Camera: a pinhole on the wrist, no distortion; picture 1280 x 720 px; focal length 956.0 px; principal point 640.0 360.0 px. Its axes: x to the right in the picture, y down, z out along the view. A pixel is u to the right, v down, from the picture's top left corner.
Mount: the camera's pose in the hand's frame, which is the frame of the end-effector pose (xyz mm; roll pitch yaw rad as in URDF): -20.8 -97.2 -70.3 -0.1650 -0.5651 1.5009
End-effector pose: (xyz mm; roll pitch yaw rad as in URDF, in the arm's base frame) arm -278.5 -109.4 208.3 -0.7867 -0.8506 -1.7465
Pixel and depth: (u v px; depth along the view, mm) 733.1 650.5 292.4
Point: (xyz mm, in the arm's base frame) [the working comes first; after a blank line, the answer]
In the camera's frame: 28.5 88.9 292.4

-246.8 203.8 264.6
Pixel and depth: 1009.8 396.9 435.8
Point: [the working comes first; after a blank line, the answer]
In the camera's frame: 168.6 16.8 435.8

-71.3 231.7 382.1
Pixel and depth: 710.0 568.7 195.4
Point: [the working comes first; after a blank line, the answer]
In the camera's frame: 14.3 42.7 195.4

-300.4 109.7 260.0
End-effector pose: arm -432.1 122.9 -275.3 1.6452 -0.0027 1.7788
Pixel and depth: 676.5 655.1 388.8
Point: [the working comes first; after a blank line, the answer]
In the camera's frame: 14.8 120.0 388.8

-168.2 -40.7 -559.7
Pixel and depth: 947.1 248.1 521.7
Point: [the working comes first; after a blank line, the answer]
In the camera's frame: 167.6 -61.1 521.7

13.5 160.5 -543.7
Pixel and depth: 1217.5 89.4 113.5
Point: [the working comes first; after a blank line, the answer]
In the camera's frame: 68.6 -32.1 113.5

-374.1 127.1 -382.9
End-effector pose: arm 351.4 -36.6 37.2 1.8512 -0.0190 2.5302
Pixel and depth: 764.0 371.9 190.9
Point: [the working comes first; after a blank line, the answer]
In the camera's frame: 24.8 2.4 190.9

425.8 -28.4 -159.6
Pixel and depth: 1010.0 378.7 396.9
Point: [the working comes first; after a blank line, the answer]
In the camera's frame: 153.6 7.8 396.9

589.6 139.4 -223.6
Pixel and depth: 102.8 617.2 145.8
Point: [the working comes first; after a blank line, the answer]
In the camera's frame: -81.9 39.2 145.8

387.9 -139.5 -191.1
